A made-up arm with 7 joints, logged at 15 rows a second.
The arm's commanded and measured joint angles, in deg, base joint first. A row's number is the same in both.
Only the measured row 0 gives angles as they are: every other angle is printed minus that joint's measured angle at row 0.
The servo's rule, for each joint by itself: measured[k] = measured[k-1] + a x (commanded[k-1-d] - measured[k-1]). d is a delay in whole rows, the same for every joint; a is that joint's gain. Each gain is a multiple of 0.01, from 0.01 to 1. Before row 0 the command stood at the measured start. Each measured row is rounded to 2 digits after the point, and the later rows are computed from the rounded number. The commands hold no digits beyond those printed.
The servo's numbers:
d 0
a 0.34 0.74 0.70 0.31 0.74 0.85 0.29
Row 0, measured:
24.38, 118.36, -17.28, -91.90, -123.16, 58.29, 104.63
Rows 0 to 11, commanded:
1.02, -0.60, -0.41, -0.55, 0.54, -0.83, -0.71
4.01, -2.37, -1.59, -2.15, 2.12, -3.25, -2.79
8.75, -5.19, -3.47, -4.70, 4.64, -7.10, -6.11
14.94, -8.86, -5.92, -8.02, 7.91, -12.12, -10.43
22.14, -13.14, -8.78, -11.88, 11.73, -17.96, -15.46
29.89, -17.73, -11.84, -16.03, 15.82, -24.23, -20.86
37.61, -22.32, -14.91, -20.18, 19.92, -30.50, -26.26
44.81, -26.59, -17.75, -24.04, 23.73, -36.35, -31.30
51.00, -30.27, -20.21, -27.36, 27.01, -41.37, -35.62
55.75, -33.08, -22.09, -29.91, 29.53, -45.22, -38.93
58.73, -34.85, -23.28, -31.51, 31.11, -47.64, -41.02
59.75, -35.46, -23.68, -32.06, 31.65, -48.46, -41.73
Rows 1 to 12, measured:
0.35, -0.44, -0.29, -0.17, 0.40, -0.71, -0.21
1.59, -1.87, -1.20, -0.78, 1.67, -2.87, -0.96
4.02, -4.33, -2.79, -2.00, 3.87, -6.47, -2.45
7.73, -7.68, -4.98, -3.87, 6.86, -11.27, -4.76
12.63, -11.72, -7.64, -6.35, 10.46, -16.96, -7.86
18.50, -16.17, -10.58, -9.35, 14.43, -23.14, -11.63
25.00, -20.72, -13.61, -12.71, 18.49, -29.40, -15.87
31.74, -25.06, -16.51, -16.22, 22.37, -35.31, -20.34
38.29, -28.92, -19.10, -19.67, 25.80, -40.46, -24.77
44.23, -32.00, -21.19, -22.84, 28.56, -44.51, -28.88
49.16, -34.11, -22.65, -25.53, 30.45, -47.17, -32.40
52.76, -35.11, -23.37, -27.55, 31.34, -48.27, -35.11

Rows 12 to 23, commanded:
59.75, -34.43, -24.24, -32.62, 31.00, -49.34, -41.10
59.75, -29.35, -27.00, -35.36, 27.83, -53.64, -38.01
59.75, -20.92, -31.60, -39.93, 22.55, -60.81, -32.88
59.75, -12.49, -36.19, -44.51, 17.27, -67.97, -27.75
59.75, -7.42, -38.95, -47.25, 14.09, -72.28, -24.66
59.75, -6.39, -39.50, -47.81, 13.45, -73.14, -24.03
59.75, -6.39, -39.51, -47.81, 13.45, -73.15, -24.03
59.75, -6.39, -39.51, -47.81, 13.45, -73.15, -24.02
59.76, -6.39, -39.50, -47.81, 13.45, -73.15, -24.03
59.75, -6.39, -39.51, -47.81, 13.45, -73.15, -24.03
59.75, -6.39, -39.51, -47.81, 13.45, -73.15, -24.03
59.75, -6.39, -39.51, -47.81, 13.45, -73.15, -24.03
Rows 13 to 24, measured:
55.14, -34.61, -23.98, -29.12, 31.09, -49.18, -36.85
56.71, -30.72, -26.09, -31.05, 28.68, -52.97, -37.19
57.74, -23.47, -29.95, -33.80, 24.14, -59.63, -35.94
58.42, -15.34, -34.32, -37.12, 19.06, -66.72, -33.56
58.87, -9.48, -37.56, -40.26, 15.38, -71.45, -30.98
59.17, -7.19, -38.92, -42.60, 13.95, -72.89, -28.96
59.37, -6.60, -39.33, -44.22, 13.58, -73.11, -27.53
59.50, -6.44, -39.46, -45.33, 13.48, -73.14, -26.51
59.59, -6.40, -39.49, -46.10, 13.46, -73.15, -25.79
59.64, -6.39, -39.50, -46.63, 13.45, -73.15, -25.28
59.68, -6.39, -39.51, -47.00, 13.45, -73.15, -24.92
59.70, -6.39, -39.51, -47.25, 13.45, -73.15, -24.66

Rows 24 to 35, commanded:
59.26, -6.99, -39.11, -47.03, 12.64, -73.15, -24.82
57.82, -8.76, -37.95, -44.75, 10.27, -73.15, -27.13
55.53, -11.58, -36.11, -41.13, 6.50, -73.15, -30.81
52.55, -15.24, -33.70, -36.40, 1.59, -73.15, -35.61
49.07, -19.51, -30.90, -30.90, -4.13, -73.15, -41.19
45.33, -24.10, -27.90, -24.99, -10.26, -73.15, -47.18
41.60, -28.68, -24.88, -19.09, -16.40, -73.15, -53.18
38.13, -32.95, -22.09, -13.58, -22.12, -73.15, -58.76
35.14, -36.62, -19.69, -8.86, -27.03, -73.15, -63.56
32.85, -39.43, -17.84, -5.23, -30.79, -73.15, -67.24
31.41, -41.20, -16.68, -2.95, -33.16, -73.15, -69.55
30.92, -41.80, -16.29, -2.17, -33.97, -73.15, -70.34
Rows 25 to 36, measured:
59.55, -6.83, -39.23, -47.18, 12.85, -73.15, -24.71
58.96, -8.26, -38.33, -46.43, 10.94, -73.15, -25.41
57.79, -10.72, -36.78, -44.79, 7.65, -73.15, -26.98
56.01, -14.06, -34.62, -42.19, 3.17, -73.15, -29.48
53.65, -18.09, -32.02, -38.69, -2.23, -73.15, -32.88
50.82, -22.54, -29.14, -34.44, -8.17, -73.15, -37.03
47.69, -27.08, -26.16, -29.68, -14.26, -73.15, -41.71
44.44, -31.42, -23.31, -24.69, -20.08, -73.15, -46.65
41.28, -35.27, -20.78, -19.78, -25.22, -73.15, -51.55
38.41, -38.35, -18.72, -15.27, -29.34, -73.15, -56.10
36.03, -40.46, -17.29, -11.45, -32.17, -73.15, -60.00
34.29, -41.45, -16.59, -8.57, -33.50, -73.15, -63.00

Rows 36 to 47, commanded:
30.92, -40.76, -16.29, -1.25, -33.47, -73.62, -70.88
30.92, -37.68, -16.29, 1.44, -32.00, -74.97, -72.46
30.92, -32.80, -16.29, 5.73, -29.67, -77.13, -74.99
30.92, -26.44, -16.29, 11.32, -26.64, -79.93, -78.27
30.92, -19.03, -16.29, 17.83, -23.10, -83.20, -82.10
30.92, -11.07, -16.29, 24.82, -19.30, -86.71, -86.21
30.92, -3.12, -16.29, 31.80, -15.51, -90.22, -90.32
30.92, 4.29, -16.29, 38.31, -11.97, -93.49, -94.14
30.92, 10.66, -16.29, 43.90, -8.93, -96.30, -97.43
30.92, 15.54, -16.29, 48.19, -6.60, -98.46, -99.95
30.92, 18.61, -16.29, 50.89, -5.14, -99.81, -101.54
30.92, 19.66, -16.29, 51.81, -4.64, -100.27, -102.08
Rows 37 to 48, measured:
33.14, -40.94, -16.38, -6.30, -33.48, -73.55, -65.29
32.39, -38.53, -16.32, -3.90, -32.38, -74.76, -67.37
31.89, -34.29, -16.30, -0.91, -30.37, -76.77, -69.58
31.56, -28.48, -16.29, 2.88, -27.61, -79.46, -72.10
31.34, -21.49, -16.29, 7.51, -24.27, -82.64, -75.00
31.20, -13.78, -16.29, 12.88, -20.59, -86.10, -78.25
31.10, -5.89, -16.29, 18.75, -16.83, -89.60, -81.75
31.04, 1.64, -16.29, 24.81, -13.23, -92.91, -85.34
31.00, 8.31, -16.29, 30.73, -10.05, -95.79, -88.85
30.97, 13.66, -16.29, 36.14, -7.50, -98.06, -92.07
30.95, 17.32, -16.29, 40.71, -5.75, -99.55, -94.82
30.94, 19.05, -16.29, 44.15, -4.93, -100.16, -96.93

